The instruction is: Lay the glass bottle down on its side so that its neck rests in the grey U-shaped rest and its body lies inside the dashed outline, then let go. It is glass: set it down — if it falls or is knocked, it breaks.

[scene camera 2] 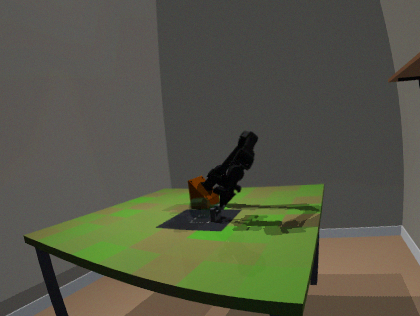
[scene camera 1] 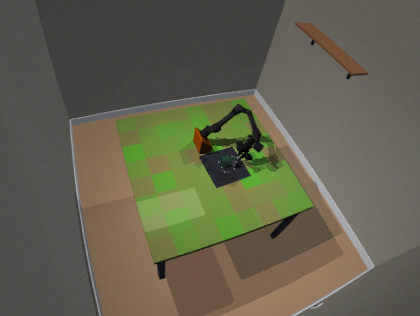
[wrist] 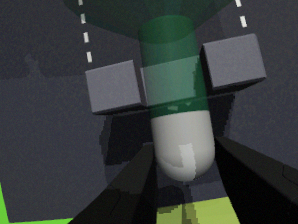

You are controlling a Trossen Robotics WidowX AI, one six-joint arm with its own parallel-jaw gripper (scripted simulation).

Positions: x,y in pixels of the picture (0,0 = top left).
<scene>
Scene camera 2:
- dark mat: 181,221
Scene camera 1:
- dark mat: 220,178
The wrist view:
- gripper: 184,149
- dark mat: 65,156
</scene>
